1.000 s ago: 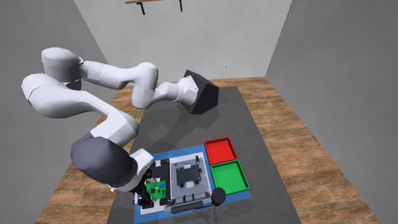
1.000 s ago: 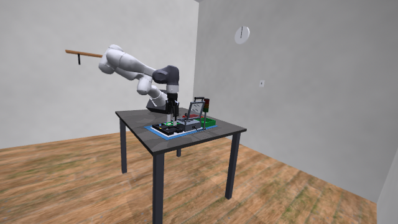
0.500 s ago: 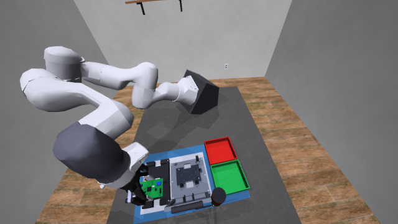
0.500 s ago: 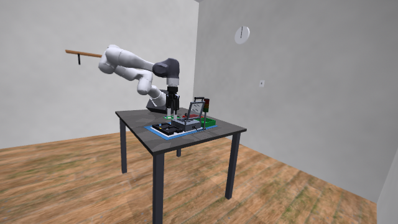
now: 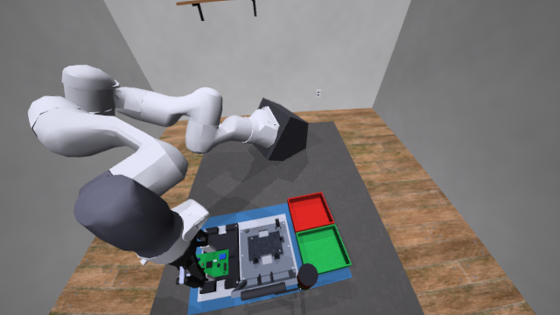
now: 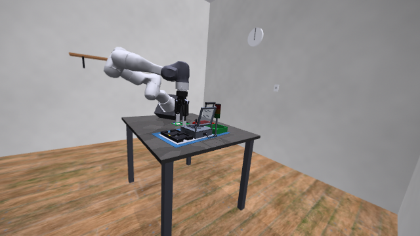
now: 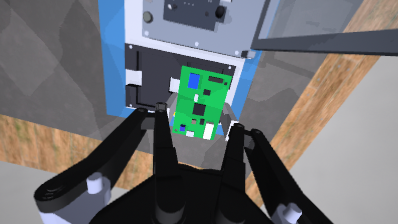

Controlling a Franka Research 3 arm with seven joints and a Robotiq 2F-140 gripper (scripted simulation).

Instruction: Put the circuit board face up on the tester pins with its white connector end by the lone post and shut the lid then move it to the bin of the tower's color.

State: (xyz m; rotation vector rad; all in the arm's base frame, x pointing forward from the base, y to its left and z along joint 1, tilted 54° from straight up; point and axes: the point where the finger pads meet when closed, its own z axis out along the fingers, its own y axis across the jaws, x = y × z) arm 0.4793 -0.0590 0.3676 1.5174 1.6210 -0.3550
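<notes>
The green circuit board lies 2 cm below my hand. The rest, counted from my hand: latch hook: 24 cm to the left, 7 cm behind, 5 cm below; clear lid: 16 cm to the left, 10 cm ahead, 4 cm above; dark plate: 18 cm to the left, 7 cm below, 1 cm behind.
</notes>
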